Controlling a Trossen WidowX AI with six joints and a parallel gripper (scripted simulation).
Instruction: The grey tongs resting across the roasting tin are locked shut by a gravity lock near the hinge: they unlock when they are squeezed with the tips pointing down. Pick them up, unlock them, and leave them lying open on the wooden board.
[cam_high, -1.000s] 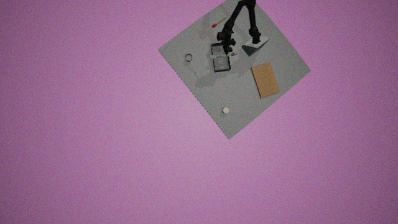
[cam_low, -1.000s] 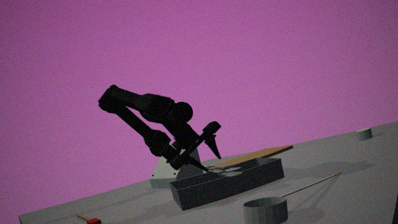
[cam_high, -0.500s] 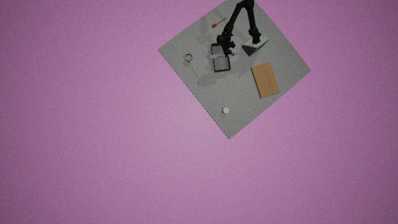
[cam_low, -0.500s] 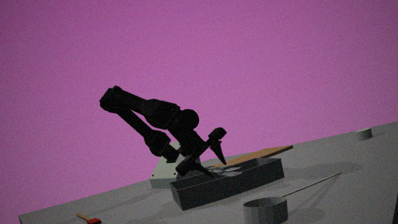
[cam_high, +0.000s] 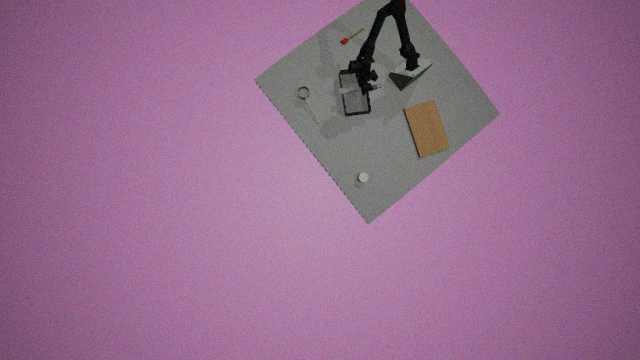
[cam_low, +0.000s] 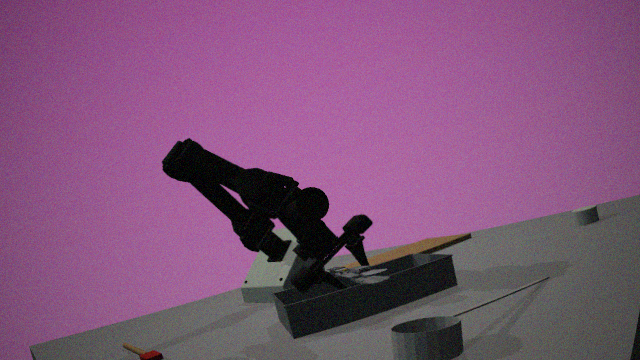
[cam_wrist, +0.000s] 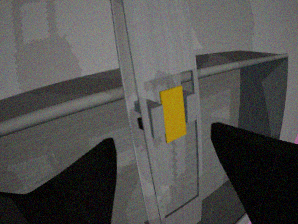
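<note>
Now: gripper tip 40 mm short of the dark roasting tin, 40 mm to the left of it and 10 mm above it. Also, from my gripper tip: yellow lock piece 30 mm behind, 30 mm above; small white cup 330 mm ahead, 470 mm to the left, 20 mm below; wooden board 250 mm behind, 450 mm to the left, 30 mm below.
</note>
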